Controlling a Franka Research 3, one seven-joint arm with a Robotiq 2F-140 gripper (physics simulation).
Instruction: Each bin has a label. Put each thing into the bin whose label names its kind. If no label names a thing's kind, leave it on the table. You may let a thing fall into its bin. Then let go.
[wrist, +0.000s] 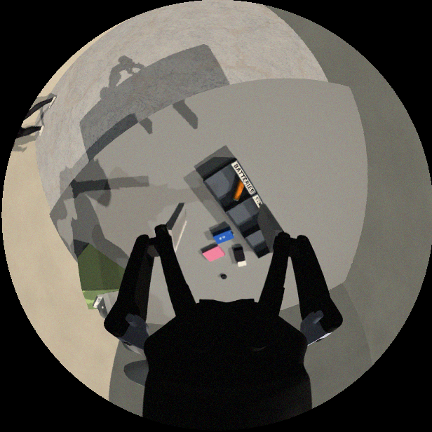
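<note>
My gripper (222, 212) is open and empty, its fingers wide apart above the table and the row of bins. An orange battery (239, 190) shows inside the outline of the bin labelled BATTERIES (215, 183), near its label side and the divider. The middle bin (243, 213) has a label that is mostly hidden by the right fingertip. The end bin (256, 240) has its label hidden. Beside the bins lie a blue block with white dots (223, 237), a pink block (214, 254), a black and white piece (240, 255) and a small dark round thing (223, 276).
The grey table top (310, 130) has a curved-looking far edge. A green surface (99, 267) shows at the left, beside a light grey metal part (101, 304). Dark thin legs or bars (35, 117) stand at the far left. Arm shadows fall across the table's left side.
</note>
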